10 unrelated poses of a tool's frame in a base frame.
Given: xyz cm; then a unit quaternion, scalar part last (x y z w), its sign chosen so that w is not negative.
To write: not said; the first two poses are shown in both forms.
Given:
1: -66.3, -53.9, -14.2, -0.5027, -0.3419, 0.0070, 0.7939
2: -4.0, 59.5, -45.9, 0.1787, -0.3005, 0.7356, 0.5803
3: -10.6, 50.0, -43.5, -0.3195, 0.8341, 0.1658, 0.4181
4: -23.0, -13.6, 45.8, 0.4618, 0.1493, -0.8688, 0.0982
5: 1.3, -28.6, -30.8, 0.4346, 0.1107, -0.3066, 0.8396
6: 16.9, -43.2, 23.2, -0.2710, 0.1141, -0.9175, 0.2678
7: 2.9, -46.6, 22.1, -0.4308, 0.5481, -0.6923, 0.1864
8: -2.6, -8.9, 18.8, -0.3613, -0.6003, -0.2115, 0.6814
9: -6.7, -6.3, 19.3, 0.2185, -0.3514, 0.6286, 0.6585
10: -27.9, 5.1, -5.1, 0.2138, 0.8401, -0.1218, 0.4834
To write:
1: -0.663, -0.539, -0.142, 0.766, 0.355, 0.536, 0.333, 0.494, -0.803
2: -0.040, 0.595, -0.459, -0.263, 0.746, 0.612, -0.961, -0.146, -0.235
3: -0.106, 0.500, -0.435, -0.446, -0.394, -0.803, -0.672, 0.741, 0.009
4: -0.230, -0.136, 0.458, -0.554, -0.033, -0.832, 0.309, -0.936, -0.169
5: 0.013, -0.286, -0.308, 0.787, -0.419, -0.452, 0.611, 0.434, 0.662
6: 0.169, -0.432, 0.232, -0.710, -0.553, 0.436, 0.430, -0.831, -0.355
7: 0.029, -0.466, 0.221, -0.559, -0.730, 0.392, -0.214, -0.330, -0.919
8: -0.026, -0.089, 0.188, 0.190, 0.146, 0.971, 0.722, 0.649, -0.238
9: -0.067, -0.063, 0.193, -0.037, 0.674, 0.738, -0.981, 0.114, -0.154
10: -0.279, 0.051, -0.051, -0.441, 0.241, -0.864, 0.477, 0.879, 0.002
